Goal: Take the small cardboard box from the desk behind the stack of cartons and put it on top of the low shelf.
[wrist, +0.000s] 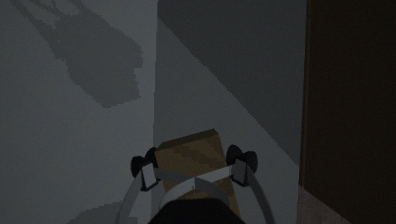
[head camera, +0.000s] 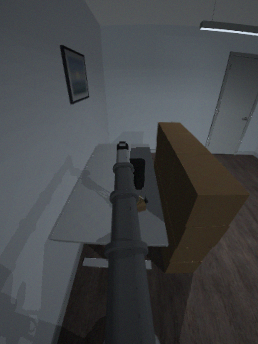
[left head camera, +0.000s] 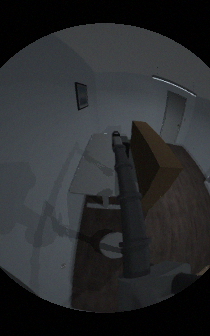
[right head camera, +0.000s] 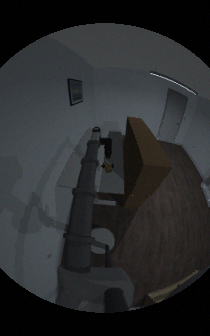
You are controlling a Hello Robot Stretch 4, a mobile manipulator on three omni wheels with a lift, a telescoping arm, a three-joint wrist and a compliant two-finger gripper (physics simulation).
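Where they show: gripper, fingertip midpoint: (wrist: 194, 159); robot's base, origin of the base link: (left head camera: 113, 244) (right head camera: 99, 239).
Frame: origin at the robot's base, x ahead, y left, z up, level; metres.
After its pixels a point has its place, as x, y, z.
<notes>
The small cardboard box (head camera: 141, 205) @[0.666, -0.100, 0.883] (right head camera: 108, 169) @[0.659, -0.098, 0.873] (wrist: 192, 159) @[0.732, -0.085, 0.885] is brown and sits slightly turned between the two fingertips. My gripper (head camera: 140, 201) @[0.721, -0.087, 0.835] (right head camera: 108, 166) @[0.721, -0.087, 0.835] (wrist: 194, 159) @[0.721, -0.087, 0.835] is shut on it and holds it above the desk (head camera: 80, 220) @[0.713, 0.324, 0.692] (left head camera: 90, 175) @[0.801, 0.272, 0.693] (right head camera: 74, 176) @[0.697, 0.296, 0.693] (wrist: 90, 160) @[0.695, 0.097, 0.692]. The arm hides the box in the left head view. The stack of cartons (head camera: 220, 210) @[0.547, -0.529, 0.932] (left head camera: 155, 165) @[0.620, -0.365, 1.007] (right head camera: 145, 150) @[0.741, -0.440, 1.052] (wrist: 350, 100) @[0.780, -0.384, 0.674] stands close along the right side of the desk, taller than its top. The low shelf cannot be made out for certain.
A wall with a framed picture (head camera: 76, 75) @[1.668, 0.423, 1.591] (left head camera: 81, 96) @[1.652, 0.424, 1.560] (right head camera: 75, 92) @[1.675, 0.422, 1.553] runs along the desk's left side. A pale wooden edge (right head camera: 172, 288) shows at the lower right of the right head view. A door (head camera: 234, 105) @[2.985, -2.403, 1.147] is at the back right.
</notes>
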